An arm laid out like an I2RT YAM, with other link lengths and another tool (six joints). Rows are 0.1 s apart.
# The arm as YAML. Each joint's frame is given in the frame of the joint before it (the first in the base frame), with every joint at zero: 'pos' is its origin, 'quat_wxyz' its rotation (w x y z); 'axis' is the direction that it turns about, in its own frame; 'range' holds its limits. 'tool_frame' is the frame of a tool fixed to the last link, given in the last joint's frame.
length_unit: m
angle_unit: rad
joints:
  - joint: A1
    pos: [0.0, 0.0, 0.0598]
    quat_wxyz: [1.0, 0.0, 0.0, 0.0]
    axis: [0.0, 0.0, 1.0]
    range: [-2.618, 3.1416]
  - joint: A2
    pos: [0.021, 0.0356, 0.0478]
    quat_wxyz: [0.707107, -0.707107, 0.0, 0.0]
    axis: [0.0, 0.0, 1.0]
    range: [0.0, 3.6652]
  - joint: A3
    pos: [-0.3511, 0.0, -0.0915]
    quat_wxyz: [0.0, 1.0, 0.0, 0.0]
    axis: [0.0, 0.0, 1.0]
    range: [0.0, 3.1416]
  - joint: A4
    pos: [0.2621, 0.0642, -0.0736]
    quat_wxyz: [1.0, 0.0, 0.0, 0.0]
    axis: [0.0, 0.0, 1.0]
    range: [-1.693, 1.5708]
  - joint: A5
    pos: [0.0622, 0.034, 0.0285]
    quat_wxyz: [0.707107, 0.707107, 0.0, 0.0]
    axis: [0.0, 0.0, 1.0]
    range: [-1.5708, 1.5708]
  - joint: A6
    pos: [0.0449, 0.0, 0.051]
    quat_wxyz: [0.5, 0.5, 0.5, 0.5]
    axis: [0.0, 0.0, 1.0]
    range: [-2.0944, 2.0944]
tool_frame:
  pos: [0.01, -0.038, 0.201]
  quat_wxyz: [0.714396, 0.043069, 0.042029, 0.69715]
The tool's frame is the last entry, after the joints.
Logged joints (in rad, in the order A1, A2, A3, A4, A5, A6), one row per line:
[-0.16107 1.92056 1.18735 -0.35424 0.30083 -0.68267]
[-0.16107 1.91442 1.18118 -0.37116 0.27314 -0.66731]
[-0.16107 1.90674 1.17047 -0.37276 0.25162 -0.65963]
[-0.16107 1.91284 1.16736 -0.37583 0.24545 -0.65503]
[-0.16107 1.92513 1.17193 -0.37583 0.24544 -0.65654]
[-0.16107 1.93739 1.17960 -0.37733 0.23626 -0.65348]
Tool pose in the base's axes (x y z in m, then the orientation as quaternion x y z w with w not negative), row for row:
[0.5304 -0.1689 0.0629 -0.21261 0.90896 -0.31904 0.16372]
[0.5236 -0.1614 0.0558 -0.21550 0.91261 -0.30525 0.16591]
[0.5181 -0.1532 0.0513 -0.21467 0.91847 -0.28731 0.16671]
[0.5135 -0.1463 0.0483 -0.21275 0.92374 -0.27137 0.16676]
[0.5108 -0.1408 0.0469 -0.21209 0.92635 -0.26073 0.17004]
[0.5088 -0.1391 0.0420 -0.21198 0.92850 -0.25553 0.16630]
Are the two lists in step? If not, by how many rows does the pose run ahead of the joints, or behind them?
The pose runs 2 rows behind the joints: the pose in row i belongs to the joints in row i - 2.
